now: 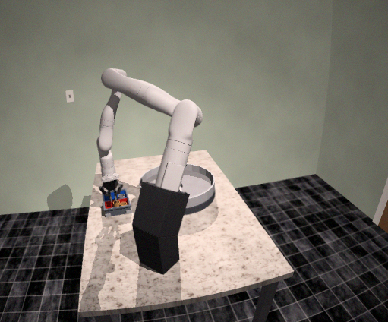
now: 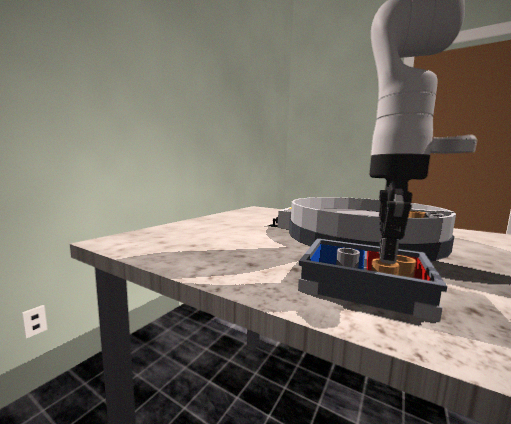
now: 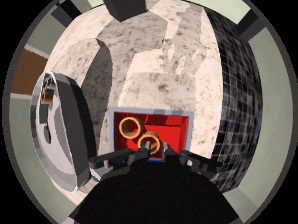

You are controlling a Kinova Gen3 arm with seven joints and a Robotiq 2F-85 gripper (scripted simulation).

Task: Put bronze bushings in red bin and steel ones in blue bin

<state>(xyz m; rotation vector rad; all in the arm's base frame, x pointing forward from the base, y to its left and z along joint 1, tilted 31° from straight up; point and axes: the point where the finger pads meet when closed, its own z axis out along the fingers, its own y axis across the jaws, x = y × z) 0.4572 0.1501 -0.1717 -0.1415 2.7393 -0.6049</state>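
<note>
The bin tray is 50 mm below my hand, 30 mm ahead of it and 10 mm to the right of it. Round my hand: turntable 370 mm to the right, 40 mm ahead, 20 mm below.
</note>
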